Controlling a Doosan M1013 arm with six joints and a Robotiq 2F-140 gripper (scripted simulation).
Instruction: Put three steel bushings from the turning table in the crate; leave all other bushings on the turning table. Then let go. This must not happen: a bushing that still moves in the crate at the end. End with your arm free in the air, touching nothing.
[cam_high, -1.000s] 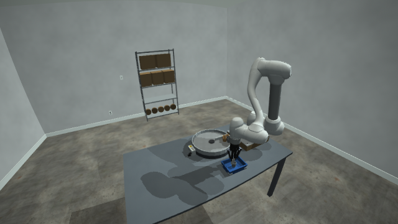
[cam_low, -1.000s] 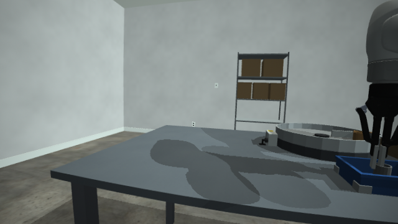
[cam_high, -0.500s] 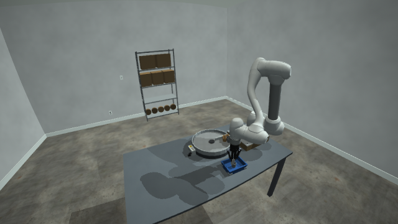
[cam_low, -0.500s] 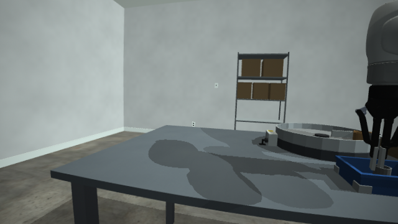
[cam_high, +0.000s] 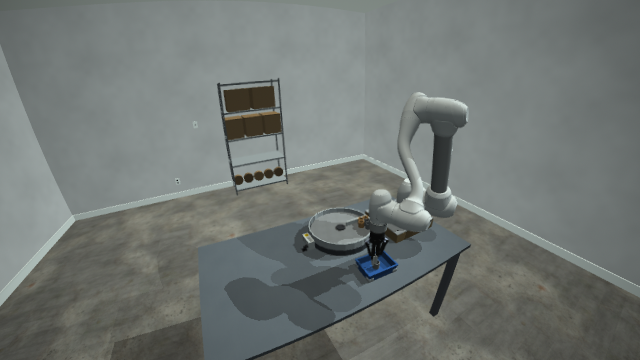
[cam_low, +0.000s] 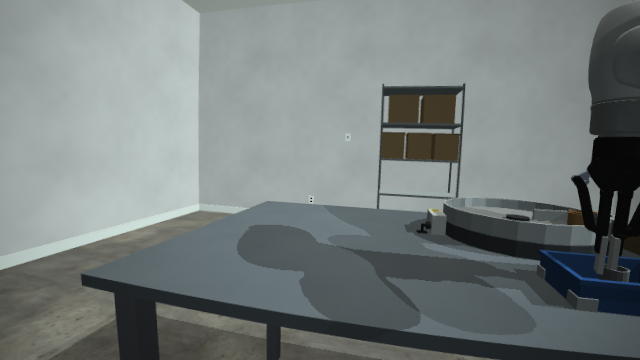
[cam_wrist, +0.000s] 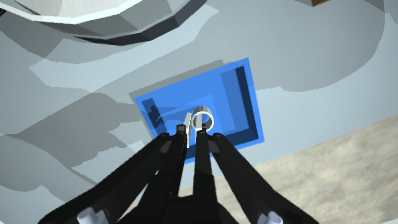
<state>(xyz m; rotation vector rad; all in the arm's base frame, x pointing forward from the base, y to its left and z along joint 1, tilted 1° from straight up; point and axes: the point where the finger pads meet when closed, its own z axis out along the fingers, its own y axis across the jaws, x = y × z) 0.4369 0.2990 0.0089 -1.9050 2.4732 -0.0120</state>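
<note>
My gripper is now 10 mm past the blue crate and 50 mm above it. From my hand the other things lie so: turning table: 40 mm ahead, 370 mm to the right, 20 mm below.
</note>
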